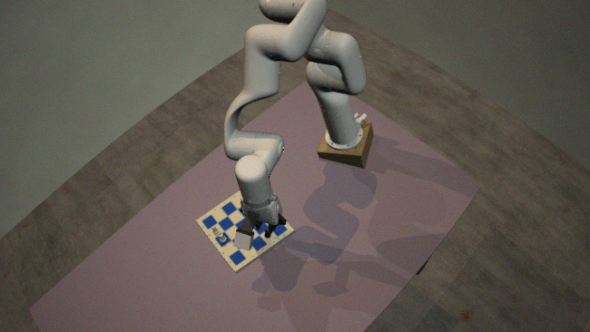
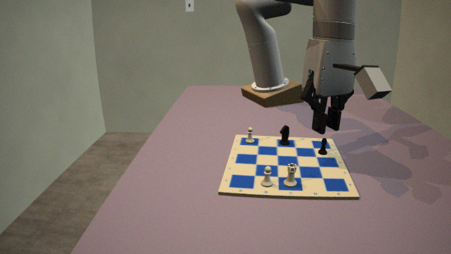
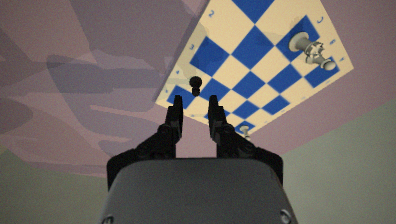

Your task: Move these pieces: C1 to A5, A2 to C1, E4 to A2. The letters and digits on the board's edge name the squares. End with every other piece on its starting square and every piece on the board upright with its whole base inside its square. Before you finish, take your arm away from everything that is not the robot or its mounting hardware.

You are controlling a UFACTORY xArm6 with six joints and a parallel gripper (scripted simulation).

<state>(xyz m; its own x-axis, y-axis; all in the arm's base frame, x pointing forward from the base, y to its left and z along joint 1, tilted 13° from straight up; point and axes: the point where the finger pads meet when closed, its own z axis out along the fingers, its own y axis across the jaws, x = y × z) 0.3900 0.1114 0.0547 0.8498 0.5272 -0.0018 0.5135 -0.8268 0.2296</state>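
My hand is 5 cm above the black pawn. Also, from my hand: white rook 11 cm ahead, 7 cm to the right, 5 cm below; then chessboard 7 cm to the right, 7 cm below, 4 cm ahead; then black knight 8 cm to the right, 5 cm below, 4 cm behind.
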